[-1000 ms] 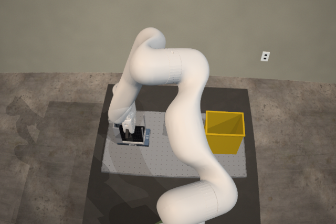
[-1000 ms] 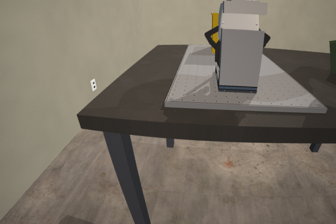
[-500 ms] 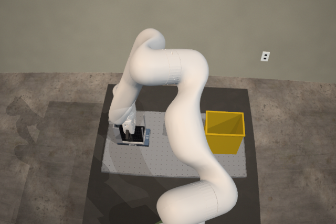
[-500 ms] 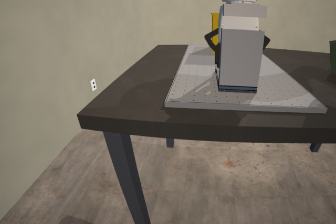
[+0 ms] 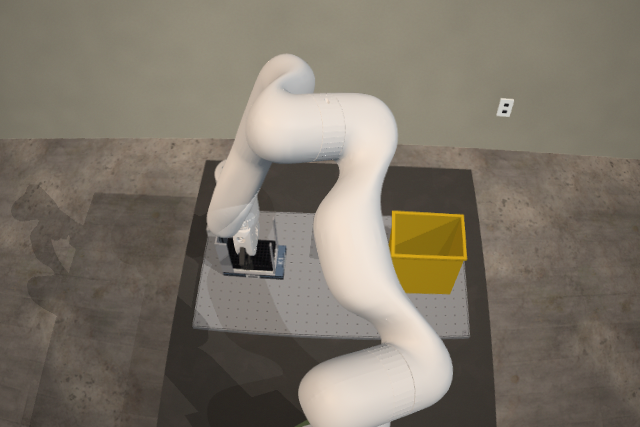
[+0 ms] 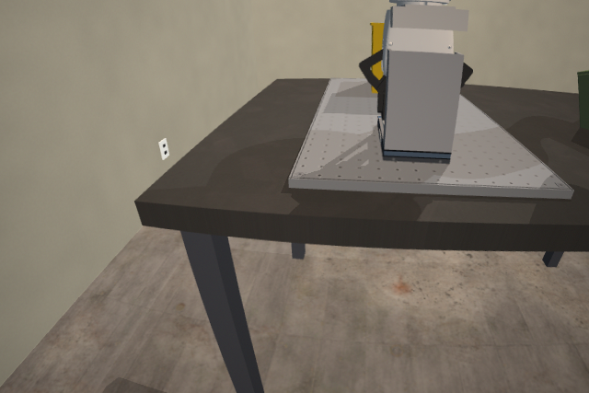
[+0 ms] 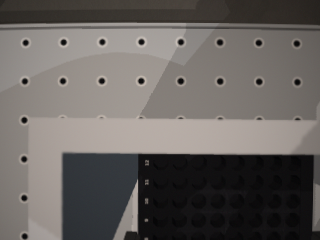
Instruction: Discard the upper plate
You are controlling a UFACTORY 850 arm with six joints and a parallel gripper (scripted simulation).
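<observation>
The black 96-well plate is 1 cm below my hand. Round my hand: grey rack wall (7 cm to the left, 3 cm above); white 96-well plate (2 cm below); yellow plastics bin W1 (44 cm to the right, 4 cm above, 1 cm ahead).
</observation>
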